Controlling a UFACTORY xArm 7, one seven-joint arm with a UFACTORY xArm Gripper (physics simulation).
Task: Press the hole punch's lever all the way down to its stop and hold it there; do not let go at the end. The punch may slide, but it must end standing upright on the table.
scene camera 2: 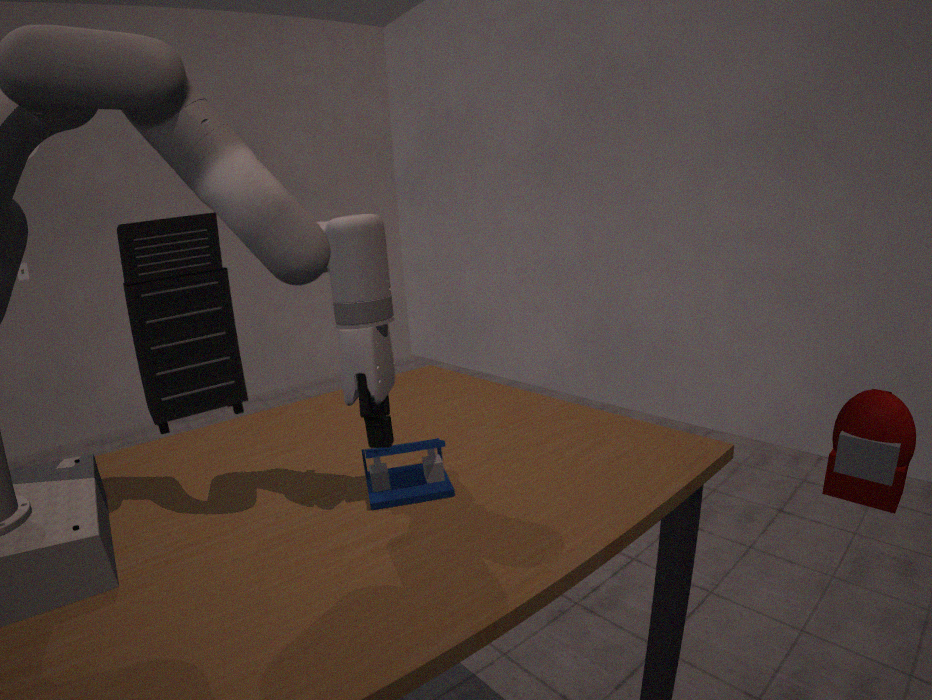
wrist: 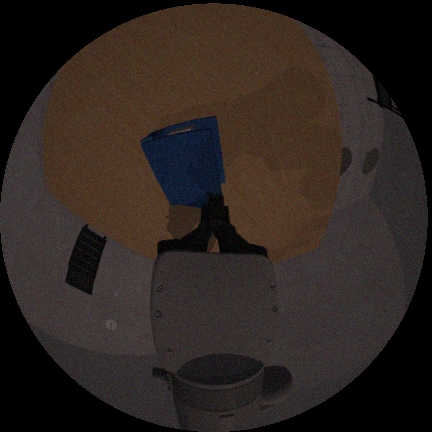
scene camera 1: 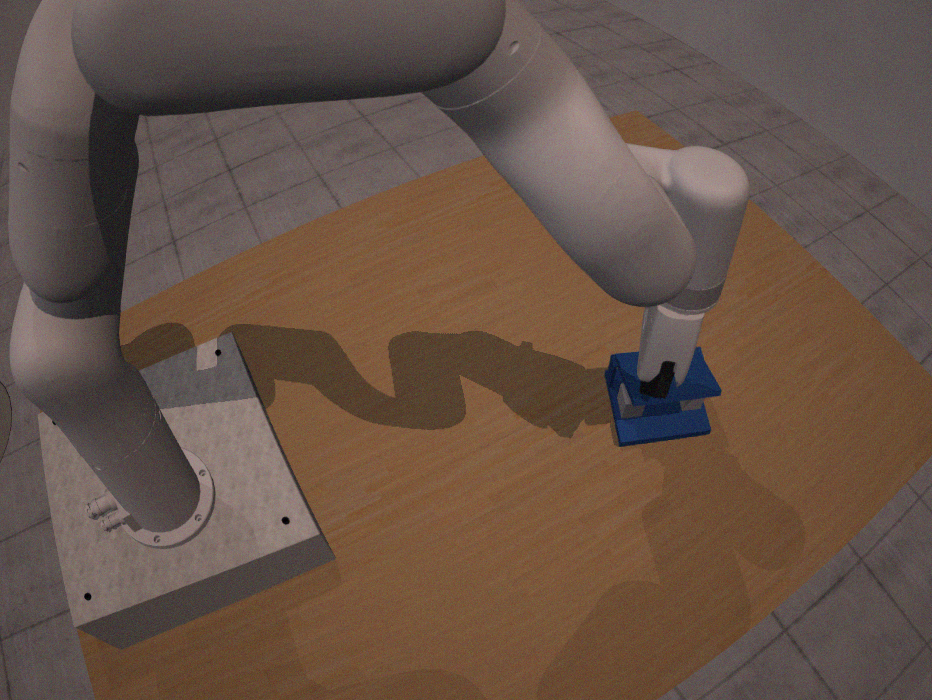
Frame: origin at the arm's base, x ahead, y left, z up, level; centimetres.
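Seen in the pictures: gripper, fingertip midpoint: (scene camera 2: 381,445) (wrist: 213,201) (scene camera 1: 653,390); arm's base, link origin: (scene camera 1: 165,498).
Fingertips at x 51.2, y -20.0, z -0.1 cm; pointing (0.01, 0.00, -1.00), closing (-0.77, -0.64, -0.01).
Observation:
Offsets run from my fingertips to a thing's middle. Level surfaces: height alone.
The blue hole punch @[dx +4.5, dy +1.4, dz -4.7 cm] (scene camera 1: 663,432) (scene camera 2: 411,498) stands upright on the wooden table @[dz -8.9 cm] (scene camera 1: 452,542) (scene camera 2: 263,572) (wrist: 150,60). Its flat blue lever @[dx +4.5, dy +1.4, dz -2.4 cm] (scene camera 1: 702,379) (scene camera 2: 410,448) (wrist: 182,167) is raised, with a gap above the base and light grey blocks between them. My gripper (scene camera 1: 652,393) (scene camera 2: 380,444) (wrist: 213,201) is shut and empty, pointing down. In scene camera 2 its black tips are at the rear left part of the lever, at or just above its top; contact cannot be told. In the wrist view the tips overlap the lever's near right corner.
The arm's grey base block (scene camera 1: 233,482) (scene camera 2: 52,557) is at the left of the table. A black tool cabinet (scene camera 2: 184,324) (wrist: 86,260) stands by the wall. A red object (scene camera 2: 873,421) with a grey panel is on the floor at the right, beyond the table edge.

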